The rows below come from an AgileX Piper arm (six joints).
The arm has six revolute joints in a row. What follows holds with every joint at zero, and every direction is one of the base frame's.
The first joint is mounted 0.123 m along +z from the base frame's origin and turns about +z.
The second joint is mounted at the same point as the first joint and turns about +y.
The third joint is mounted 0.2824 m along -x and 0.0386 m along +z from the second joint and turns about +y.
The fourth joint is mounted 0.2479 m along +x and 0.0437 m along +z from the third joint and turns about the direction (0.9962, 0, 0.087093).
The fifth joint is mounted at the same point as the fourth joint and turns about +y.
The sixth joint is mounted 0.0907 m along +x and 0.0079 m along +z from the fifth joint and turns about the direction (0.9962, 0, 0.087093).
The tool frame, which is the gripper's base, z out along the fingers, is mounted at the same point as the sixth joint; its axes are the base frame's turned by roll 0, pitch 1.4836 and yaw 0 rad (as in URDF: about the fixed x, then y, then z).
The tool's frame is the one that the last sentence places.
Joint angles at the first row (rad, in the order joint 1, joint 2, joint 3, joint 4, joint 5, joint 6):
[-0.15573, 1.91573, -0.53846, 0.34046, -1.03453, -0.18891]
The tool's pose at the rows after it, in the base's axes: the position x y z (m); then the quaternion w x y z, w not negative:
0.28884 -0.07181 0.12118 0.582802 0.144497 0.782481 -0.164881
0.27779 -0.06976 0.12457 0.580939 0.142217 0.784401 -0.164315
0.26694 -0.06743 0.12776 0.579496 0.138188 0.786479 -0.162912
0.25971 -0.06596 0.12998 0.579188 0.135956 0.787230 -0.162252
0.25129 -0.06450 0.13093 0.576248 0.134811 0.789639 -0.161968
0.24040 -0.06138 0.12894 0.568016 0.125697 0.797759 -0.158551
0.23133 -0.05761 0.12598 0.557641 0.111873 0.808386 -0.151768
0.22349 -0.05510 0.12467 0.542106 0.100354 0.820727 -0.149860
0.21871 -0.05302 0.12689 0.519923 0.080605 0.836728 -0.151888
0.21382 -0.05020 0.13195 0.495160 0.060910 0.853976 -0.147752
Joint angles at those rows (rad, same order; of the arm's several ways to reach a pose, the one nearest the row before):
[-0.15571, 1.87878, -0.50053, 0.34047, -1.03561, -0.18890]
[-0.15572, 1.84142, -0.45677, 0.33605, -1.03648, -0.18890]
[-0.15573, 1.80388, -0.41393, 0.32768, -1.03645, -0.18891]
[-0.15572, 1.77827, -0.38580, 0.32307, -1.03734, -0.18892]
[-0.15574, 1.75395, -0.35371, 0.32114, -1.03738, -0.18891]
[-0.15569, 1.73322, -0.31028, 0.30289, -1.03595, -0.18892]
[-0.15571, 1.71824, -0.27360, 0.27361, -1.02614, -0.18890]
[-0.15576, 1.69257, -0.24727, 0.26299, -0.98848, -0.20707]
[-0.15574, 1.64466, -0.24018, 0.26209, -0.89864, -0.25961]
[-0.15573, 1.57497, -0.23991, 0.26185, -0.77164, -0.31176]

